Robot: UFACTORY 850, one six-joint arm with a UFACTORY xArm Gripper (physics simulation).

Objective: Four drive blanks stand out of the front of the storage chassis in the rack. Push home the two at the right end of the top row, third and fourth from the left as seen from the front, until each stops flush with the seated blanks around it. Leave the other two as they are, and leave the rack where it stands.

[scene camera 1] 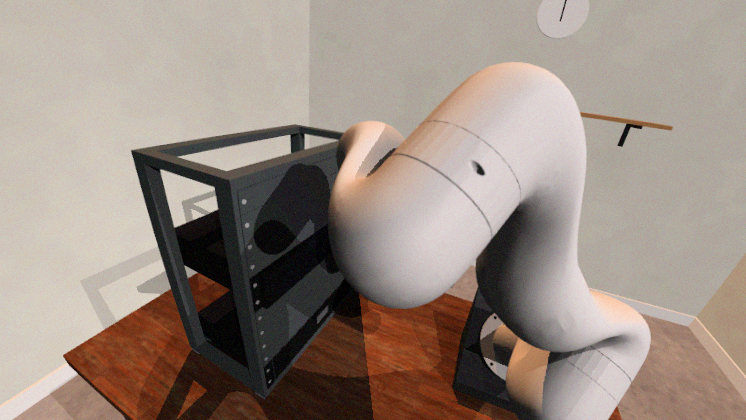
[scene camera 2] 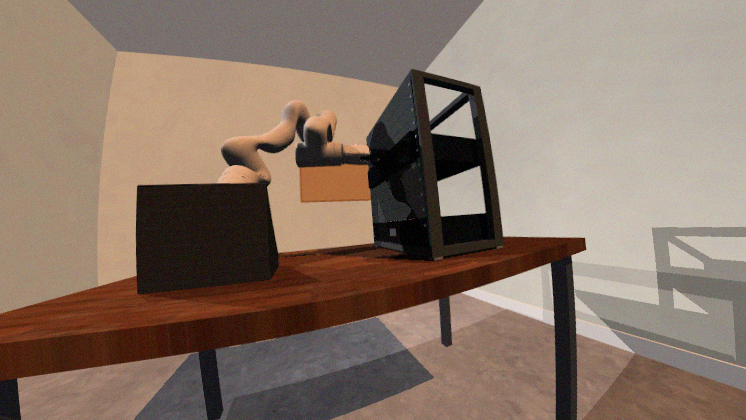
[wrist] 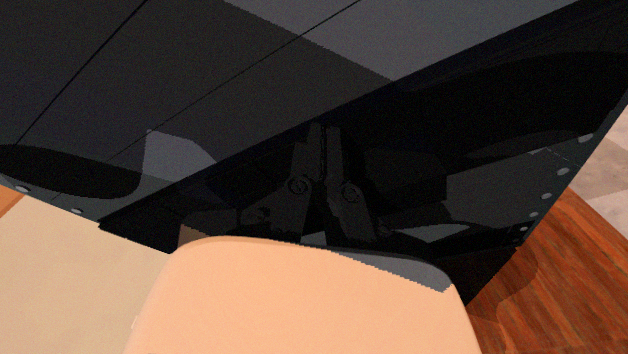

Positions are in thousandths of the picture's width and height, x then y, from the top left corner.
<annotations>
rack: scene camera 1 360, 577; scene camera 2 541, 442; wrist 738, 371
</annotations>
